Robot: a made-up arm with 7 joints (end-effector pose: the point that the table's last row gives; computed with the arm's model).
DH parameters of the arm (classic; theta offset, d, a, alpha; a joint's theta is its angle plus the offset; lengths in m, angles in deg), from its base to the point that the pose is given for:
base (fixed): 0 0 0 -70
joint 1: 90 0 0 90
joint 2: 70 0 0 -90
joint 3: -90 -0.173 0.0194 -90
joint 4: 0 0 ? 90
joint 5: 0 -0.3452 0 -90
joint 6: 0 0 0 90
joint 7: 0 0 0 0
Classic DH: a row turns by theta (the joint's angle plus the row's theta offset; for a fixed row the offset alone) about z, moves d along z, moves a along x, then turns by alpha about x.
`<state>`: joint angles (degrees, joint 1 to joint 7).
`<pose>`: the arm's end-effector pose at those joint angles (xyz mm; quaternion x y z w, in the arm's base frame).
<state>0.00 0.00 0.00 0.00 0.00 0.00 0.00</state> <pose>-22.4 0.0 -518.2 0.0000 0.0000 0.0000 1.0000</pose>
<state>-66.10 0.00 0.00 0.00 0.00 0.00 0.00</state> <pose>436.1 -92.1 -265.2 0.0000 -0.5125 -0.1865 0.8382</pose>
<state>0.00 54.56 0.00 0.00 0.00 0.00 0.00</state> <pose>-22.4 422.2 -300.5 0.4583 0.0000 0.0000 0.8888</pose>
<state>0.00 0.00 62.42 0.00 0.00 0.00 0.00</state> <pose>-10.4 -19.9 -518.2 0.0000 0.0000 0.5182 0.8553</pose>
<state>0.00 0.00 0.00 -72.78 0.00 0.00 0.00</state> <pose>336.8 0.0 -315.1 0.0000 -0.5933 0.0000 0.8050</pose>
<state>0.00 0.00 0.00 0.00 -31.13 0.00 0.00</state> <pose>-22.4 0.0 -518.2 0.0000 0.0000 -0.2683 0.9633</pose>
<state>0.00 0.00 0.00 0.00 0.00 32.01 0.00</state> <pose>-22.4 0.0 -518.2 0.0000 0.2757 0.0000 0.9612</pose>
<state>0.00 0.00 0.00 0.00 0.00 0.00 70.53</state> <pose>-22.4 0.0 -518.2 0.0000 0.0000 0.5774 0.8165</pose>
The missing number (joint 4, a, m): -0.0418
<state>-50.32 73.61 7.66 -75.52 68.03 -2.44 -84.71</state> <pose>325.7 193.5 253.2 0.6249 -0.7100 -0.2064 0.2506</pose>
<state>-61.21 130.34 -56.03 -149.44 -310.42 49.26 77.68</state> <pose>250.9 -31.4 -1.5 0.1129 -0.4945 0.0217 0.8616</pose>
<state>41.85 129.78 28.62 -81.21 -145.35 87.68 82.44</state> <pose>398.4 189.4 46.4 -0.4898 0.4812 0.5525 0.4725</pose>
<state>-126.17 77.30 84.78 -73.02 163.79 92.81 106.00</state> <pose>-109.5 433.1 112.9 -0.5434 -0.1238 -0.7478 0.3609</pose>
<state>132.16 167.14 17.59 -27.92 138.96 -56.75 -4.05</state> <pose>235.2 355.5 -294.4 0.2979 -0.5463 -0.2678 0.7356</pose>
